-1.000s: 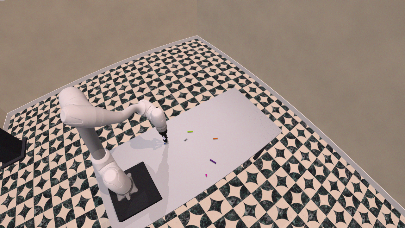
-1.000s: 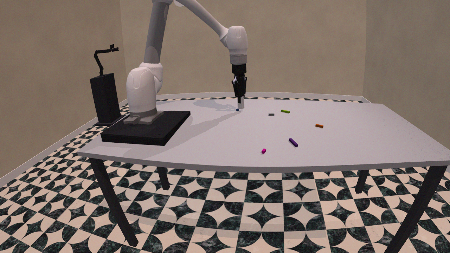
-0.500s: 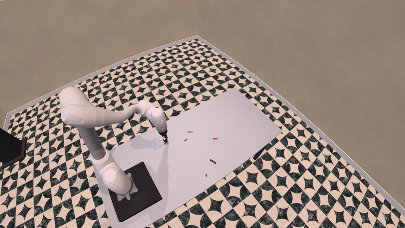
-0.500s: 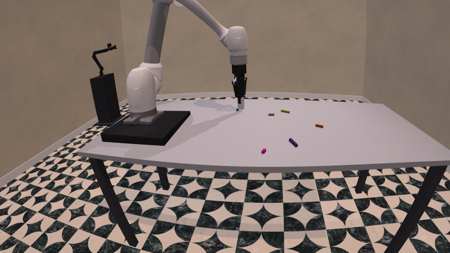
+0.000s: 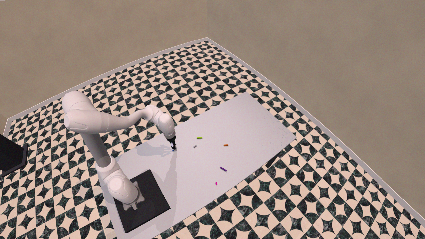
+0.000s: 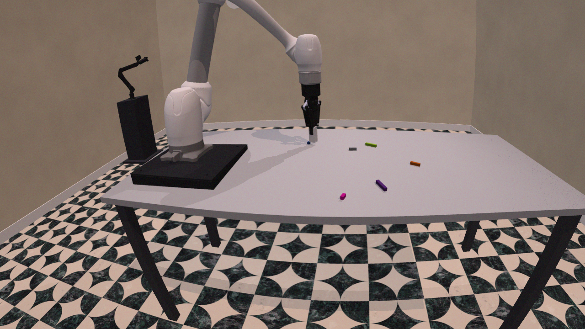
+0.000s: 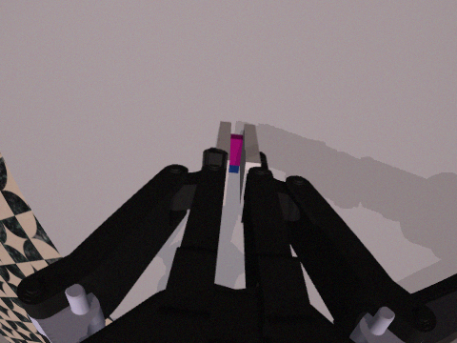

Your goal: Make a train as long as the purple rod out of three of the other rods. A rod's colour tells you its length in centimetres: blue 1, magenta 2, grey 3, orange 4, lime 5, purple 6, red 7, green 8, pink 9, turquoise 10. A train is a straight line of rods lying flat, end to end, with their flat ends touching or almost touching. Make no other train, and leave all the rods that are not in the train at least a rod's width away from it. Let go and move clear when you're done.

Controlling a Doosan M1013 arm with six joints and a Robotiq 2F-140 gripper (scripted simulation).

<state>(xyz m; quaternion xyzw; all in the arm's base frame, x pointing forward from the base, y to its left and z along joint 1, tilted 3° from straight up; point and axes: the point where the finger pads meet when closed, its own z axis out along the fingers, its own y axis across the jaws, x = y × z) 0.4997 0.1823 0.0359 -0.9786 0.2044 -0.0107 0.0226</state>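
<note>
My gripper is now 4 cm above the small blue rod, 2 cm past it and 1 cm to the right of it. The rest, counted from my hand: grey rod: 16 cm ahead, 6 cm to the right, 4 cm below; then lime rod: 24 cm ahead, 4 cm below, 1 cm to the right; then orange rod: 40 cm ahead, 21 cm to the right, 4 cm below.
</note>
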